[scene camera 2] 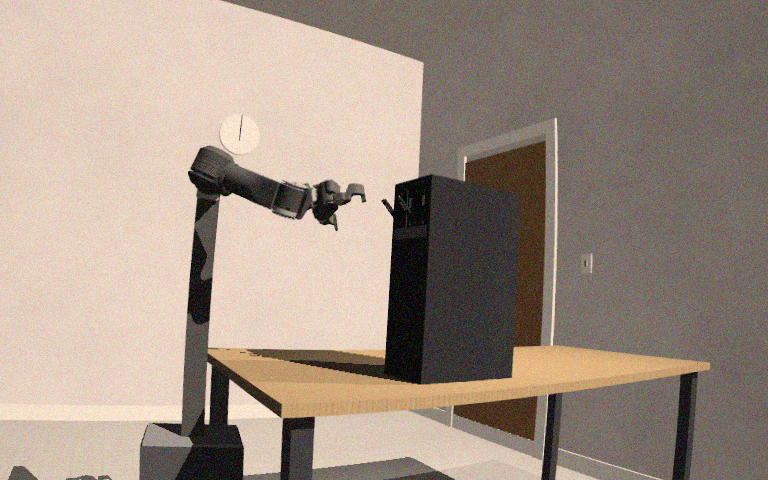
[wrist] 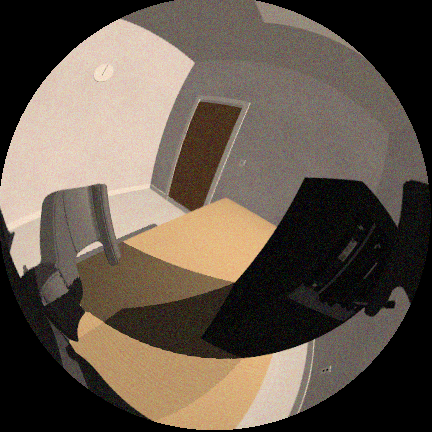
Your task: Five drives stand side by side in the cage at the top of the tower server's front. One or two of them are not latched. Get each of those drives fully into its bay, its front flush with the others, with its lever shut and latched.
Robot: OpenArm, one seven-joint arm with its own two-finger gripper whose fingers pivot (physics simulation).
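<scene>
The black tower server (scene camera 2: pixel 470 277) (wrist: pixel 270 300) stands upright on the table. The drive cage (scene camera 2: pixel 416 210) is at the top of its front and shows dark at the right of the wrist view. One lever (scene camera 2: pixel 387 207) sticks out forward past the server's front edge. Another lever (scene camera 2: pixel 403 204) stands slanted at the cage. A pale drive label (wrist: pixel 347 249) shows in the wrist view; the other drives are too dark to tell apart, and their seating cannot be judged. My gripper (scene camera 2: pixel 351 213) (wrist: pixel 216 245) is open and empty, in front of the cage and apart from it.
The wooden table (scene camera 2: pixel 600 365) (wrist: pixel 220 235) carries the server. The arm's post (scene camera 2: pixel 195 350) rises from a dark base box (scene camera 2: pixel 220 461) beside the table's left end. A door (scene camera 2: pixel 529 226) (wrist: pixel 205 150) and a round clock (scene camera 2: pixel 239 134) (wrist: pixel 103 73) are in the background.
</scene>
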